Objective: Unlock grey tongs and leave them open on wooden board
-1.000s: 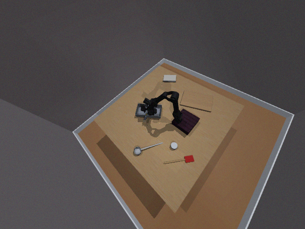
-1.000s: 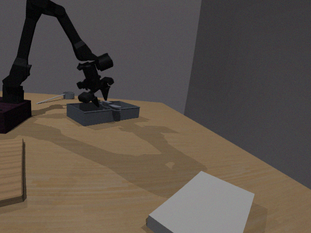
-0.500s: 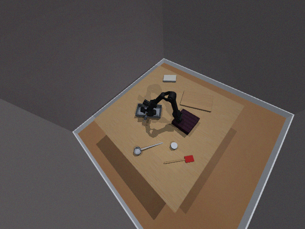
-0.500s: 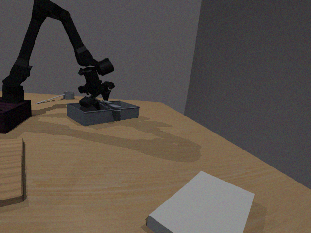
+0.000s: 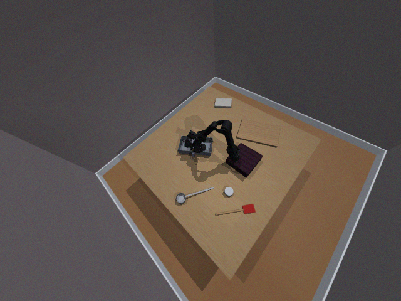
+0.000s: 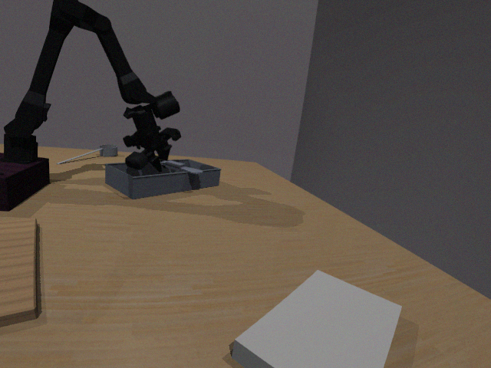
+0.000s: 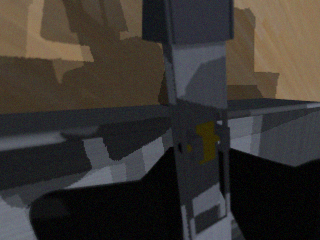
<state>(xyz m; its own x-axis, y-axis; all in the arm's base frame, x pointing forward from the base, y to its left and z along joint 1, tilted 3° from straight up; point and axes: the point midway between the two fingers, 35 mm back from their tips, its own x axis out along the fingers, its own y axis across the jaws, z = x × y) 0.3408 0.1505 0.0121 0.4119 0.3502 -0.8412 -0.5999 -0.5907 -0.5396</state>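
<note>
Now: gripper tip 6 cm to the left of the roasting tin and 1 cm short of it. The rest, counted from my gripper tip: yellow lock piece (3 cm behind, 3 cm above); then red spatula (61 cm behind, 13 cm to the left, 2 cm below); then wooden board (55 cm to the right, 35 cm behind, 2 cm below).
</note>
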